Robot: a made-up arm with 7 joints. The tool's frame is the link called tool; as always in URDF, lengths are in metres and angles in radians.
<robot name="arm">
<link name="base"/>
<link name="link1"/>
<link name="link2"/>
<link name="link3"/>
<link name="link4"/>
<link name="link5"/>
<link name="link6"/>
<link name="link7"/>
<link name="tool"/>
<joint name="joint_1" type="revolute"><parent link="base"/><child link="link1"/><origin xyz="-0.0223 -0.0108 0.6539" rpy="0 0 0"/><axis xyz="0 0 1"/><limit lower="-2.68" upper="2.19" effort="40" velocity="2.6"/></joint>
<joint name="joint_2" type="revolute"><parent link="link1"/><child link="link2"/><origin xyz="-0.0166 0.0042 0.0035" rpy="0 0 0"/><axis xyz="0 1 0"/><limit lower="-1.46" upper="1.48" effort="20" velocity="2.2"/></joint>
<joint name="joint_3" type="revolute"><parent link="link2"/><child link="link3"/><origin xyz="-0.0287 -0.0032 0.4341" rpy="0 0 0"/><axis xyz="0 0 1"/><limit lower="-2.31" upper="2.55" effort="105" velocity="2.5"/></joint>
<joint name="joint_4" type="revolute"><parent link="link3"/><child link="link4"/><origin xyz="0.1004 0.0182 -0.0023" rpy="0 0 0"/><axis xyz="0 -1 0"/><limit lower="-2.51" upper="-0.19" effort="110" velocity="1.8"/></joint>
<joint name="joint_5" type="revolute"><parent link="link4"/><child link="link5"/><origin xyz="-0.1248 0.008 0.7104" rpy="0 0 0"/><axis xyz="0 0 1"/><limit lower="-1.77" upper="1.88" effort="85" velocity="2.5"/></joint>
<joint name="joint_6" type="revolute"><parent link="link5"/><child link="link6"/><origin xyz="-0.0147 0.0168 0.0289" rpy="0 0 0"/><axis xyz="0 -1 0"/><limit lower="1.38" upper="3.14" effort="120" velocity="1.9"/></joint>
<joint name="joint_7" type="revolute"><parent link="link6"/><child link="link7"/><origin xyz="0.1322 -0.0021 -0.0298" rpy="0 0 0"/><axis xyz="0 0 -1"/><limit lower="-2.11" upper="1.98" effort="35" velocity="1.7"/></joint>
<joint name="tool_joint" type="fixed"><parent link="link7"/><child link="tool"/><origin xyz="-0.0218 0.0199 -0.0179" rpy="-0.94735 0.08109 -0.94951"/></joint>
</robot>
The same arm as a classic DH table. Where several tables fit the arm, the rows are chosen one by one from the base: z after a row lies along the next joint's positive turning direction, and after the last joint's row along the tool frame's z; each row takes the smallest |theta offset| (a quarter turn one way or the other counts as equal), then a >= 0, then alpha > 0; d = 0 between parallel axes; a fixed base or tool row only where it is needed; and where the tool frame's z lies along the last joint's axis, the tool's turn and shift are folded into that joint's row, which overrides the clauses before.
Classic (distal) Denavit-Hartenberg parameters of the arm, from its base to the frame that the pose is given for. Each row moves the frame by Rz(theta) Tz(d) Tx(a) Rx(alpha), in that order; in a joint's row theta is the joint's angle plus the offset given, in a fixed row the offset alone. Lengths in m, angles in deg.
base (fixed): a -0.0248; alpha 0; d 0; theta offset 25.84
joint_1: a -0.0166; alpha -90; d 0.6574; theta offset -25.84
joint_2: a -0.0287; alpha 90; d 0.001; theta offset 0
joint_3: a 0.1004; alpha 90; d 0.4318; theta offset 0
joint_4: a -0.1248; alpha -90; d -0.0262; theta offset 0
joint_5: a -0.0147; alpha 90; d 0.7393; theta offset 0
joint_6: a 0.1322; alpha 90; d -0.0147; theta offset 0
joint_7: a -0.0285; alpha 125.59; d 0.0421; theta offset 57.74
tool (fixed): a 0; alpha 0; d -0.0096; theta offset 5.72
Joint limits (deg, base to tool): -153.55..125.48 -83.65..84.8 -132.35..146.1 -143.81..-10.89 -101.41..107.72 79.07..179.91 -120.89..113.45

